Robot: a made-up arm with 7 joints.
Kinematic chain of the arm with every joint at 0, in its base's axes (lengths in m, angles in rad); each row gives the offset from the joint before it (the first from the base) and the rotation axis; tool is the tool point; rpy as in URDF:
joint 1: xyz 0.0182 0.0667 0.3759 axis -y
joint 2: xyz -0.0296 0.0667 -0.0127 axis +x
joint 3: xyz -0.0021 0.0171 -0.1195 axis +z
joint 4: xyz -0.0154 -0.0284 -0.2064 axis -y
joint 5: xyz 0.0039 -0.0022 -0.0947 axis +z
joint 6: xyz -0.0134 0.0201 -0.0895 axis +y
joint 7: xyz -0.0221 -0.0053 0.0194 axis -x
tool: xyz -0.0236 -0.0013 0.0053 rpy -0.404 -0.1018 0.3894
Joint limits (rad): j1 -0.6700..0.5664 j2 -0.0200..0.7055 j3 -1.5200..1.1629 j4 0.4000..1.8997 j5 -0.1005..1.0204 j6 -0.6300..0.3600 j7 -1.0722..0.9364
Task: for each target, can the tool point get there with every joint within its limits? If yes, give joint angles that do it. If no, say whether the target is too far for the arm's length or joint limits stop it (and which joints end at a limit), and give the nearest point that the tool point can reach.
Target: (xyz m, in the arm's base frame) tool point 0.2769 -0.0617 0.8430
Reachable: no: joint limits stop it (at a limit: joint 1, joint 2, joint 4, joint 5, joint 6, joint 7) | nearest point 0.3100 0.0661 0.1946 | short by 0.662 m
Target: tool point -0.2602 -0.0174 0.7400
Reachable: no: joint limits stop it (at a limit: joint 1, joint 2, joint 3, joint 4, joint 5, joint 6, joint 7) | nearest point -0.2522 -0.0396 0.1979 | short by 0.543 m
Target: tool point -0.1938 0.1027 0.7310
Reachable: no: joint limits stop it (at a limit: joint 1, joint 2, joint 3, joint 4, joint 5, joint 6, joint 7) | nearest point -0.2522 -0.0396 0.1979 | short by 0.555 m
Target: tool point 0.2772 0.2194 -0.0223
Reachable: yes | joints 0.4210 0.2577 -0.2465 1.0908 0.0857 -0.3864 -0.0607
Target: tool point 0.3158 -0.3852 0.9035
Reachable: no: too far | nearest point 0.2770 0.0084 0.1750 | short by 0.829 m
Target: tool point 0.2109 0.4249 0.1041
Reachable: yes | joints 0.2880 0.5644 0.7651 1.4189 0.5223 -0.2844 0.6478
